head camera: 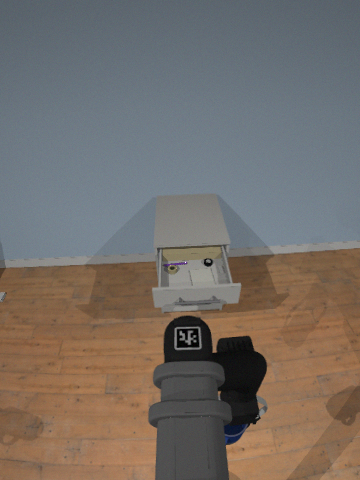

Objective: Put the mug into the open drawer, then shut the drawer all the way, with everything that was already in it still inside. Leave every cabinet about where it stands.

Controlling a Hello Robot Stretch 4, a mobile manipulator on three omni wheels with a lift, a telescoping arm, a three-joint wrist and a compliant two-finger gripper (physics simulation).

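Places are measured from the robot's base along level axes (x ahead, y left, z up), in metres.
Pixels of known places: hand at its tool point: (227, 424).
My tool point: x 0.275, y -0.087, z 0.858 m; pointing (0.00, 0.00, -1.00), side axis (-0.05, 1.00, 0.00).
Observation:
Behind a point stands the place of what it marks.
The small grey cabinet (190, 220) @(z 0.617, x 1.468, y -0.047 m) stands against the wall. Its drawer (167, 296) @(z 0.552, x 0.929, y 0.082 m) is pulled out towards me, with a handle on its front. Inside the drawer lie a purple pen-like stick (175, 263) @(z 0.505, x 1.208, y 0.048 m), a tan ring-shaped thing (172, 269) @(z 0.499, x 1.167, y 0.064 m), a small black round thing with a light centre (208, 262) and a pale flat piece (202, 276) @(z 0.501, x 1.104, y -0.096 m). My gripper (243, 425) is below and to the right of the arm, on the near side of the drawer and apart from it. It is shut on the blue mug (234, 434) @(z 0.917, x 0.237, y -0.091 m), which shows partly. The arm and wrist hide most of the fingers and mug.
The blue-grey wall (180, 125) @(z 1.098, x 1.844, y -0.004 m) rises behind the cabinet, with a pale baseboard (75, 260) @(z 0.026, x 1.791, y 0.943 m) along its foot. The wooden floor (75, 350) @(z -0.029, x 0.960, y 0.725 m) lies around the cabinet and under the arm. The edge of a small pale thing (2, 297) @(z 0.001, x 1.378, y 1.476 m) shows at the far left.

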